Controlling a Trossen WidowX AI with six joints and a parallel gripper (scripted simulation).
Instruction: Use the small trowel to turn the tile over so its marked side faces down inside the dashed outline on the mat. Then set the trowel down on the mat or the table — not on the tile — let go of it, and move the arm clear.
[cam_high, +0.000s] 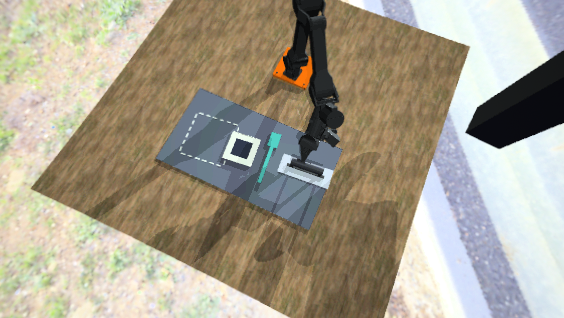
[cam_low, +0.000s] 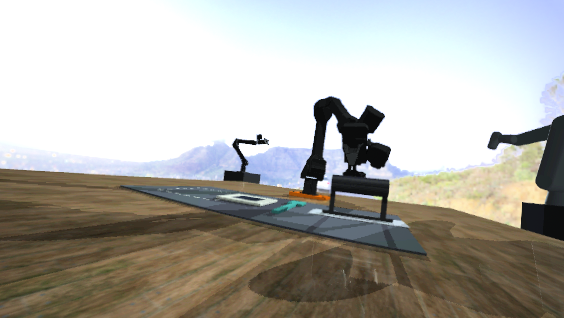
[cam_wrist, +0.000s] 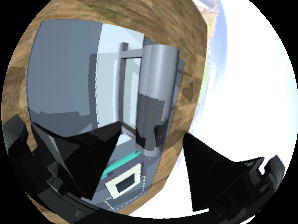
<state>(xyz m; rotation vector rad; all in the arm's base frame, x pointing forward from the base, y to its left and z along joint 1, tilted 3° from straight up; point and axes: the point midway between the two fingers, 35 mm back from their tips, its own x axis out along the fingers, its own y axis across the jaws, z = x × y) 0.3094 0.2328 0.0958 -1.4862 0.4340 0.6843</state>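
Now: gripper tip 5 cm above the trowel and 2 cm short of it. Also, from my gripper tip: grey mat 20 cm to the right, 11 cm below, 7 cm ahead; then tile 24 cm to the right, 8 cm below, 7 cm ahead; then teal flat tool 13 cm to the right, 8 cm below, 2 cm ahead.
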